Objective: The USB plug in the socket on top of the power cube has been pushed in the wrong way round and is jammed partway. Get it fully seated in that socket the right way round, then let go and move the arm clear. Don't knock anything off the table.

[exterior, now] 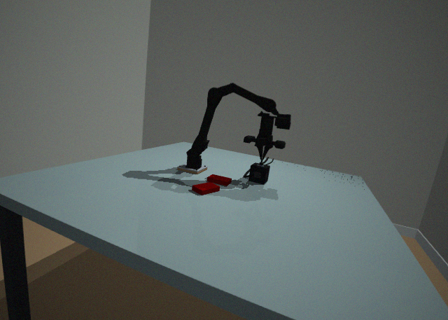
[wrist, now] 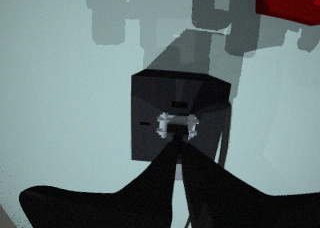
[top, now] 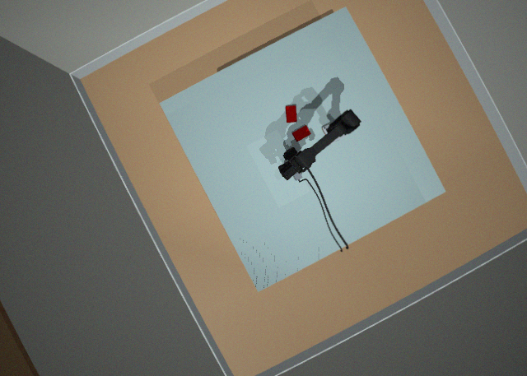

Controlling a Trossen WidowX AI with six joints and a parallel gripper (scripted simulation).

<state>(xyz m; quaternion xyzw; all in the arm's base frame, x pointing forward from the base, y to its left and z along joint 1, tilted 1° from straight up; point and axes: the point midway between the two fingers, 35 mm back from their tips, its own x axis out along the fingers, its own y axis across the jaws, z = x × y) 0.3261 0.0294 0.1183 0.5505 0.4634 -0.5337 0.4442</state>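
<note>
Right now the silver USB plug is 2 cm below my gripper tip.
</note>
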